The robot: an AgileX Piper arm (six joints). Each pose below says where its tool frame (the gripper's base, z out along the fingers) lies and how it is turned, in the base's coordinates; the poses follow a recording.
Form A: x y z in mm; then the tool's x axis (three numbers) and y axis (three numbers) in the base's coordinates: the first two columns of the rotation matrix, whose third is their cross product.
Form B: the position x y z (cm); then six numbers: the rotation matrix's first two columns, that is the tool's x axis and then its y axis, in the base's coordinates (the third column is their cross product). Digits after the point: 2 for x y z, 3 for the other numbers.
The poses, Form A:
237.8, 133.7, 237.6, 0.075, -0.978, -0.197, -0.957, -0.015, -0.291
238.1, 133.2, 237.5, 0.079, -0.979, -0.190, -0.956, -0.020, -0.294
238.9, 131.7, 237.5, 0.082, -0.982, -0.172, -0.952, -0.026, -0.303
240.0, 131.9, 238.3, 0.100, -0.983, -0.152, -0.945, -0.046, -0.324
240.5, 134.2, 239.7, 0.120, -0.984, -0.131, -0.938, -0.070, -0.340
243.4, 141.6, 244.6, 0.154, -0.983, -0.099, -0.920, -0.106, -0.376
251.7, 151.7, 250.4, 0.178, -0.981, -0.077, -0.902, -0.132, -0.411
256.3, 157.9, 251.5, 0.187, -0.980, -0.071, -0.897, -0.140, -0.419
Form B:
23.78, 13.37, 23.76, 0.075, -0.978, -0.197, -0.957, -0.015, -0.291
23.81, 13.32, 23.75, 0.079, -0.979, -0.190, -0.956, -0.020, -0.294
23.89, 13.17, 23.75, 0.082, -0.982, -0.172, -0.952, -0.026, -0.303
24.00, 13.19, 23.83, 0.100, -0.983, -0.152, -0.945, -0.046, -0.324
24.05, 13.42, 23.97, 0.120, -0.984, -0.131, -0.938, -0.070, -0.340
24.34, 14.16, 24.46, 0.154, -0.983, -0.099, -0.920, -0.106, -0.376
25.17, 15.17, 25.04, 0.178, -0.981, -0.077, -0.902, -0.132, -0.411
25.63, 15.79, 25.15, 0.187, -0.980, -0.071, -0.897, -0.140, -0.419

